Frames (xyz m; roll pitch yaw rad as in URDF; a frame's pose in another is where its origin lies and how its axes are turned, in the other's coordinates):
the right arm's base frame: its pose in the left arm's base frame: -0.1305 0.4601 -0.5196 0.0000 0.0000 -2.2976
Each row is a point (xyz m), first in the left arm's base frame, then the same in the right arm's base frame.
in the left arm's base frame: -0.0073 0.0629 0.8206
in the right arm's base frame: 0.2150 0.3560 1.3402
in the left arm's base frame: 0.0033 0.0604 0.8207
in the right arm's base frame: 0.2098 0.3656 1.3403
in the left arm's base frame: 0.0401 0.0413 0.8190
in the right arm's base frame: 0.1996 0.4058 1.3386
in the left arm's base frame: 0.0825 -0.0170 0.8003
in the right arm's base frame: 0.2150 0.4762 1.3199
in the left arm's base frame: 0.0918 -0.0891 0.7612
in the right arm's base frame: 0.2627 0.5311 1.2808
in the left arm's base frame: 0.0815 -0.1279 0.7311
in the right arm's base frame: 0.2985 0.5491 1.2507
